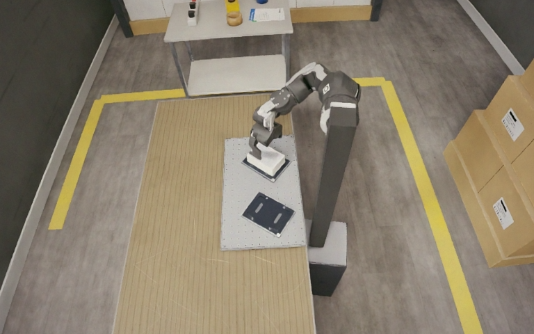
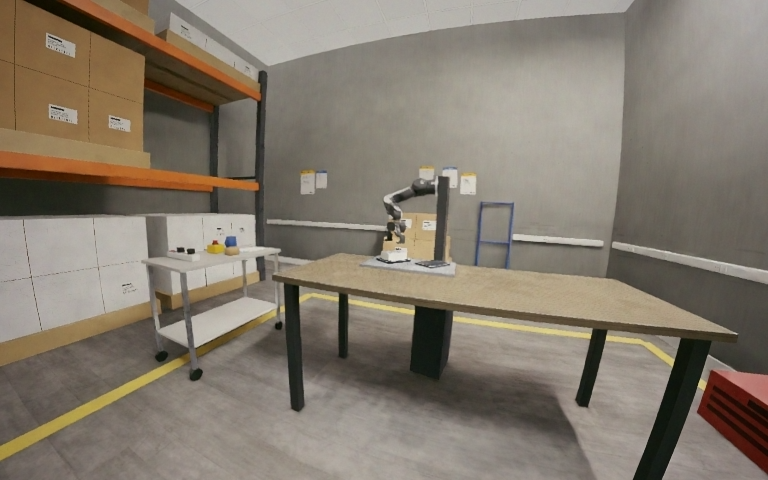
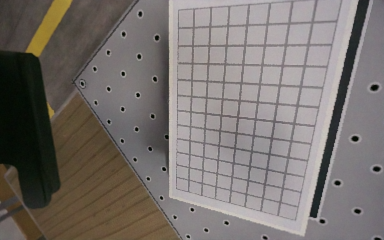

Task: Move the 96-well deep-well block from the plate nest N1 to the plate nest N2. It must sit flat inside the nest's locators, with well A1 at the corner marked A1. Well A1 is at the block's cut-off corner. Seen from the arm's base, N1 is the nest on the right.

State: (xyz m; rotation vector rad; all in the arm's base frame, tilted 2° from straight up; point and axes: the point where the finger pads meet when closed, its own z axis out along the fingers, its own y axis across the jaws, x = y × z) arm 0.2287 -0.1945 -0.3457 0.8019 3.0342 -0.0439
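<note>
The white deep-well block lies 7 cm below my hand.
</note>
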